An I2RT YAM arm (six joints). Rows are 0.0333 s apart.
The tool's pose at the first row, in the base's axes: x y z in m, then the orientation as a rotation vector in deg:
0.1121 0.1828 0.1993 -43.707 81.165 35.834
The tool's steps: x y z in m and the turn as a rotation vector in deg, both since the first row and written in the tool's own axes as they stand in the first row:
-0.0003 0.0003 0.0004 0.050 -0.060 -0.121
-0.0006 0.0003 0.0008 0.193 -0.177 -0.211
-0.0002 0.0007 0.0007 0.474 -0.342 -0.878
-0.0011 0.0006 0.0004 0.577 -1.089 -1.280
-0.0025 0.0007 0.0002 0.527 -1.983 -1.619
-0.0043 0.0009 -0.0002 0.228 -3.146 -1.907
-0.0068 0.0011 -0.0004 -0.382 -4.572 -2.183
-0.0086 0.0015 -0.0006 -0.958 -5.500 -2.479
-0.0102 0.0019 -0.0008 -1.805 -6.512 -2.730
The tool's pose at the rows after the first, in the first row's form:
0.1121 0.1833 0.1996 -43.724 81.065 35.721
0.1123 0.1836 0.1999 -43.623 80.948 35.580
0.1120 0.1838 0.1994 -43.777 80.551 34.905
0.1118 0.1836 0.2003 -43.657 79.706 34.744
0.1115 0.1835 0.2017 -43.555 78.724 34.790
0.1110 0.1835 0.2035 -43.501 77.465 35.138
0.1105 0.1836 0.2060 -43.571 75.902 35.797
0.1100 0.1838 0.2077 -43.828 74.790 36.265
0.1094 0.1840 0.2093 -44.226 73.556 36.987

